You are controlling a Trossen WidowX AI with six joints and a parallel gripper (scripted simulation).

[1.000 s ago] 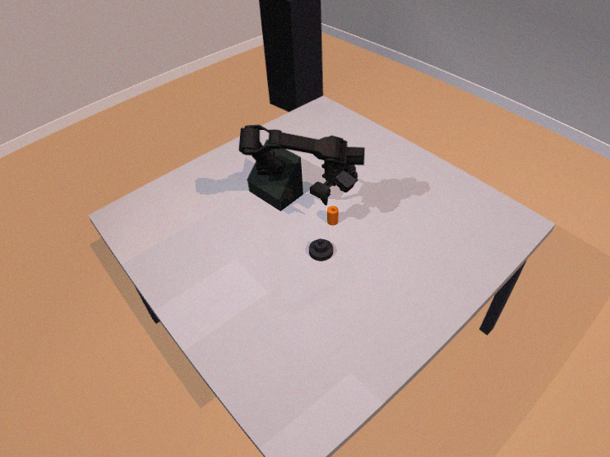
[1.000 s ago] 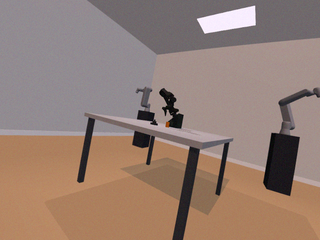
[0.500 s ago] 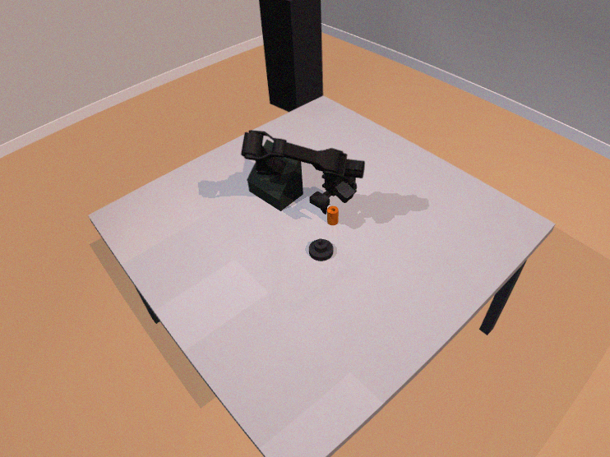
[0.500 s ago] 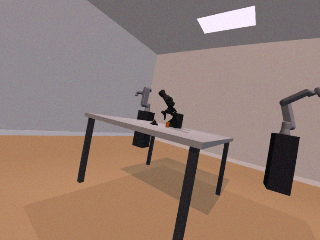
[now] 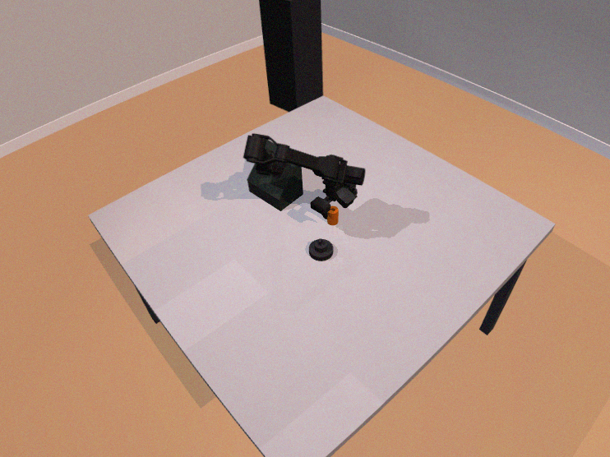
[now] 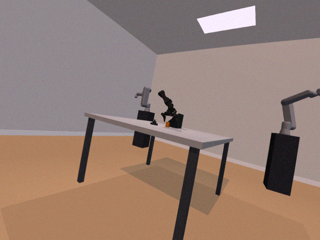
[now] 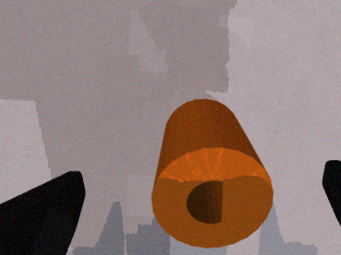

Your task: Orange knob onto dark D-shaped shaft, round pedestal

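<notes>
The orange knob is 20 mm below my gripper tip. The rest, counted from my gripper tip: round dark pedestal: 140 mm to the right, 60 mm ahead, 20 mm below.
</notes>
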